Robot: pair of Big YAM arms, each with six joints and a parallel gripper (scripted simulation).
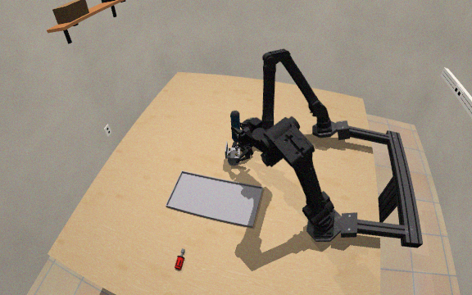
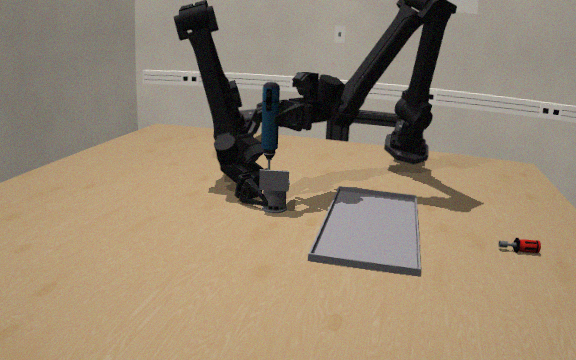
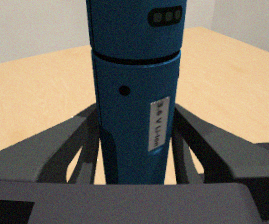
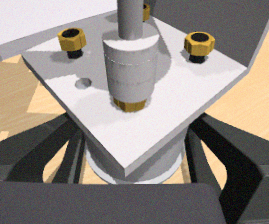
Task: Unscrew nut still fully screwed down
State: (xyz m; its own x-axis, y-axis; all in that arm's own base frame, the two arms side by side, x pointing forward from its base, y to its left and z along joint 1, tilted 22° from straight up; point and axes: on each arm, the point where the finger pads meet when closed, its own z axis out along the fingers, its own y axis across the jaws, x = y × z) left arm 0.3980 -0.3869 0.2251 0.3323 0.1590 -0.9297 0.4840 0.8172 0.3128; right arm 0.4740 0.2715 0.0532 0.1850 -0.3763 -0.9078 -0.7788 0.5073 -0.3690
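The grey bracket lies 5 cm above my right hand. The rest, counted from my right hand: shallow grey tray: 25 cm to the left, 4 cm ahead, 2 cm below; small red-handled screwdriver: 59 cm to the left, 9 cm ahead, 1 cm below.
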